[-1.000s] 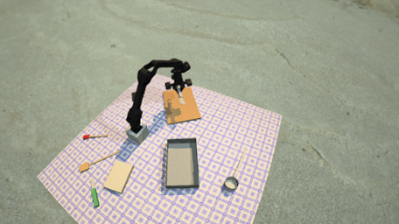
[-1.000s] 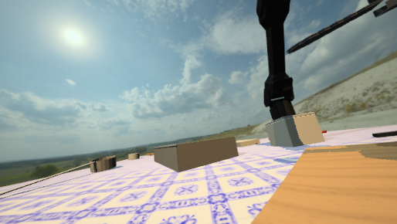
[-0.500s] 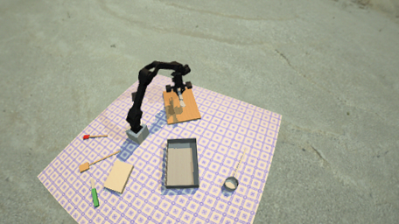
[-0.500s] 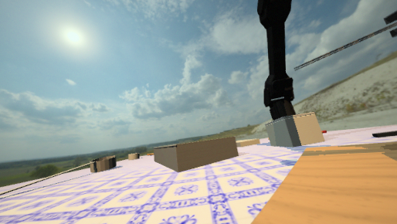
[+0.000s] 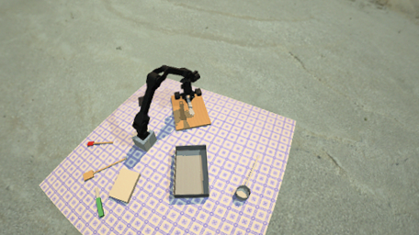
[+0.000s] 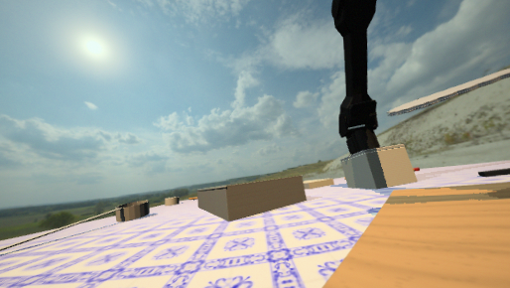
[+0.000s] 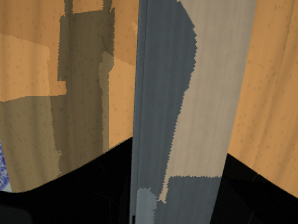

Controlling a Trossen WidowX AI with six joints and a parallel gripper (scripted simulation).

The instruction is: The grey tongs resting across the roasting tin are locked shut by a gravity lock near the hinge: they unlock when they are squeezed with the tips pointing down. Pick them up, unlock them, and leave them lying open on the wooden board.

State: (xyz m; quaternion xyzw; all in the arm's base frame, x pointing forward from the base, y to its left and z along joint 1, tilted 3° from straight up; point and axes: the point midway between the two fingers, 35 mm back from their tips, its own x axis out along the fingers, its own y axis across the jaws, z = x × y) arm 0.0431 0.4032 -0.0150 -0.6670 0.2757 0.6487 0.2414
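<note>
The wooden board is 1 cm ahead of my gripper tip, 1 cm to the right of it and 5 cm below it. Also, from my gripper tip: grey roasting tin: 32 cm ahead, 41 cm to the right, 3 cm below; then green-handled tool: 86 cm to the right, 5 cm below; then flat block: 6 cm ahead, 70 cm to the right, 5 cm below.
</note>
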